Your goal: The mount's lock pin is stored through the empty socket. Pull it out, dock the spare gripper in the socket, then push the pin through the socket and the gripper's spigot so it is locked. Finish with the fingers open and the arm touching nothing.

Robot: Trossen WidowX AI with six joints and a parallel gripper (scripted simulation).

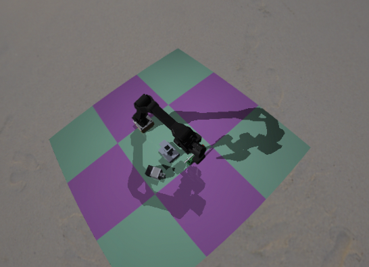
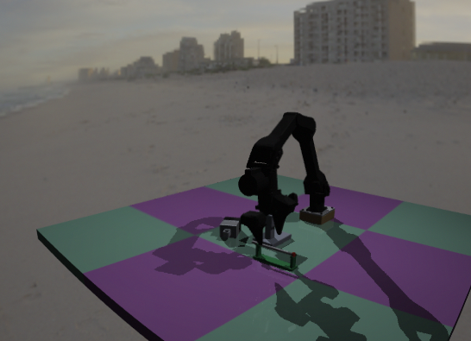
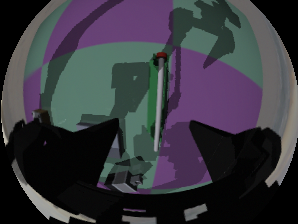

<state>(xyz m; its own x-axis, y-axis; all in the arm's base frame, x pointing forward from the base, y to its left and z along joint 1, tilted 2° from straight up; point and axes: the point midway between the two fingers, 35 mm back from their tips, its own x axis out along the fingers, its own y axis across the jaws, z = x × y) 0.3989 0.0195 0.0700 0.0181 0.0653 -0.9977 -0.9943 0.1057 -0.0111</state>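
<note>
My gripper tip is now 40 mm above the green cradle, 20 mm to the right of it and 10 mm short of it. From my gripper tip the other things lie so: spare gripper 210 mm to the right, 90 mm behind, 40 mm below; then grey mount 130 mm behind, 60 mm to the right, 10 mm below.
</note>
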